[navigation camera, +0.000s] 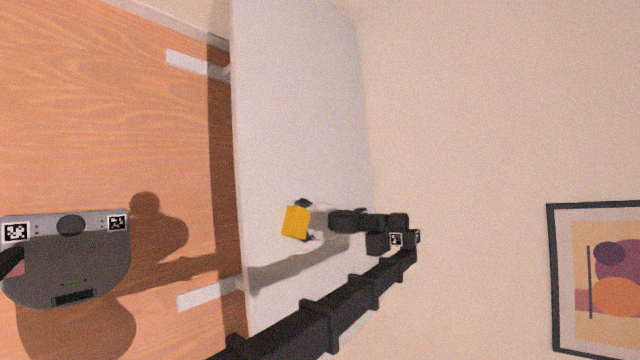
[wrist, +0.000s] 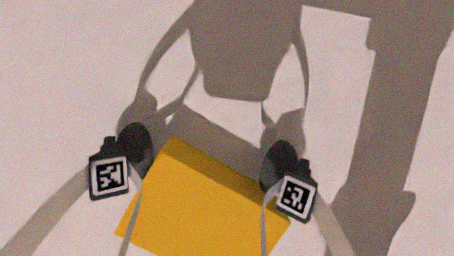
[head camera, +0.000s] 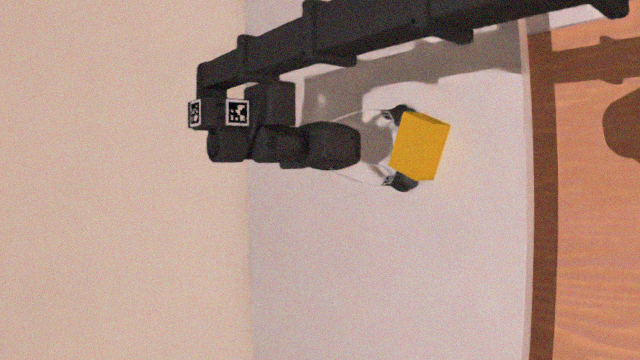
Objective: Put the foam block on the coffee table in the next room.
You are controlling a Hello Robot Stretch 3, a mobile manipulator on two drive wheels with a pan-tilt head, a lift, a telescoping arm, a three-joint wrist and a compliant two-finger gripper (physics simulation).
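Where they show: robot's base at its link origin: [navigation camera: 71, 224].
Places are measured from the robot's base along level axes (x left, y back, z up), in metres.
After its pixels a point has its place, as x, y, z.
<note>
The foam block [head camera: 420, 145] @[-0.472, 0.022, 0.765] [navigation camera: 296, 222] @[-0.472, 0.019, 0.765] [wrist: 200, 210] is a yellow box on the white table top [head camera: 390, 275] @[-0.575, -0.199, 0.720] [navigation camera: 300, 100] @[-0.571, -0.392, 0.720] [wrist: 50, 60], turned slightly relative to the gripper. Its shadow meets its far edge in the wrist view. My gripper [head camera: 404, 146] @[-0.529, 0.020, 0.720] [navigation camera: 306, 220] @[-0.529, 0.020, 0.720] [wrist: 208, 152] @[-0.529, 0.020, 0.720] is shut on the block, with one dark fingertip pressed against each side. In the wrist view the near part of the block runs out of the frame. No coffee table in another room can be made out.
My arm [head camera: 370, 35] @[-0.262, 0.085, 1.071] [navigation camera: 320, 320] @[-0.195, 0.084, 1.074] reaches over the white table. My base [navigation camera: 75, 260] @[-0.007, 0.114, 0.160] stands on the wood floor [head camera: 600, 225] @[-0.451, -0.175, 0.001] [navigation camera: 100, 125] @[-0.090, -0.405, 0.001] beside the table's long edge. A beige wall [head camera: 115, 200] @[-1.108, -0.082, 1.057] [navigation camera: 465, 125] @[-1.103, -0.305, 1.169] borders the table's far side, with a framed picture [navigation camera: 552, 275] @[-1.093, 0.296, 1.409] on it.
</note>
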